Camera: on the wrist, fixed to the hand. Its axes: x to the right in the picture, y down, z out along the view.
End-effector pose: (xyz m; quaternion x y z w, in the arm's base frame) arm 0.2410 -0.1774 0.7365 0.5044 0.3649 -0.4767 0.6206
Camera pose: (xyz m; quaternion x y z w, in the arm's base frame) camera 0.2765 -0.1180 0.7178 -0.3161 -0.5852 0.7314 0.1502
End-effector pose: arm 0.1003 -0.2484 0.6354 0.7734 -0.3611 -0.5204 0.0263
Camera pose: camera 0.1386 -0.3007 0.6661 -0.8516 -0.1886 0.0972 0.4794
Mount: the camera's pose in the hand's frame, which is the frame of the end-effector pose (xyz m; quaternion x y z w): 0.0141 0.0310 -0.0631 0.2599 0.1998 -0.7054 0.6285
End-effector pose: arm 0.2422 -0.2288 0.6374 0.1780 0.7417 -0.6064 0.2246
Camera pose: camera 0.2396 -0.1609 0.6146 0.2318 -0.4790 0.6967 0.4810
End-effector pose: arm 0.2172 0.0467 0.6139 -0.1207 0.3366 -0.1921 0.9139
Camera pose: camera 0.1937 0.0627 0.5481 -0.0374 0.2591 -0.8770 0.4030
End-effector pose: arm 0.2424 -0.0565 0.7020 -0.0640 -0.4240 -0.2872 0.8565
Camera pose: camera 0.3096 -0.0593 0.6770 0.5388 -0.2151 -0.6873 0.4371
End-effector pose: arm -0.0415 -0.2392 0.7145 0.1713 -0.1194 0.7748 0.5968
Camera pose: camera -0.0824 -0.2102 0.6633 0.1922 0.3664 0.1312 0.9009
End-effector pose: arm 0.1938 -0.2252 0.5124 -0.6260 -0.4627 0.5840 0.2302
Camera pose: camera 0.2614 -0.2118 0.4928 -0.1239 -0.5346 0.1998 0.8117
